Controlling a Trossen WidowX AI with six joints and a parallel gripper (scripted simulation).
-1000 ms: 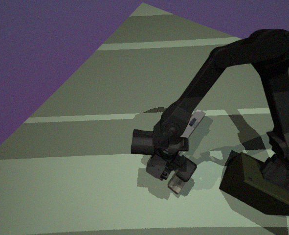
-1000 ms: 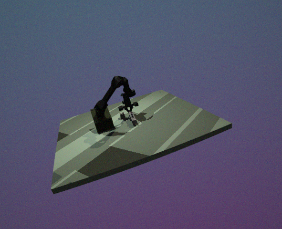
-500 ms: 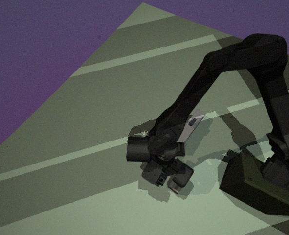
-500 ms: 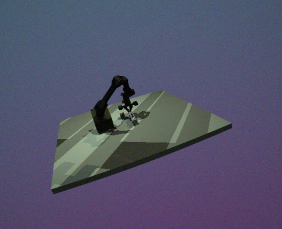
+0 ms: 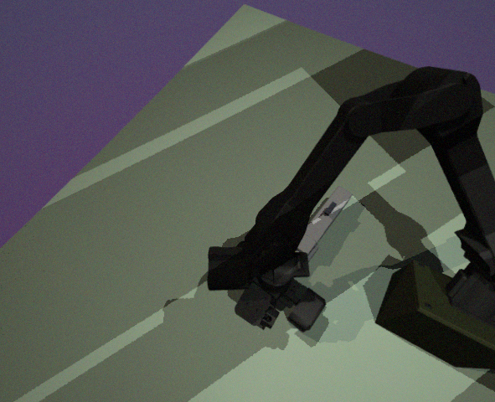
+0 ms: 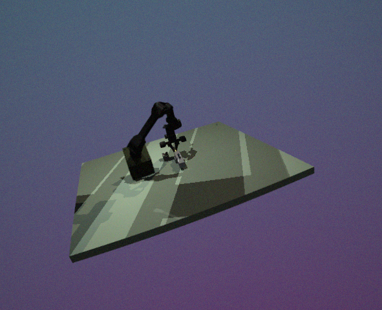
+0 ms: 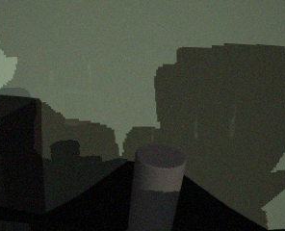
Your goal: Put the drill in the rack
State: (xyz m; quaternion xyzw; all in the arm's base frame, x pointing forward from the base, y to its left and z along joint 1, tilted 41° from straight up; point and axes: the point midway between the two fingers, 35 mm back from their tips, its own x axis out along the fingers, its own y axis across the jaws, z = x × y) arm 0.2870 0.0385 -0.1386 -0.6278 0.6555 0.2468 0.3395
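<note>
Now: the rack 8 cm behind my gripper tip. Round my gripper tip: long grey block (2 cm behind, 18 cm to the right, 1 cm above); key (3 cm behind, 20 cm to the right, 3 cm above); drill (1 cm behind, 4 cm to the right, 3 cm above).
</note>
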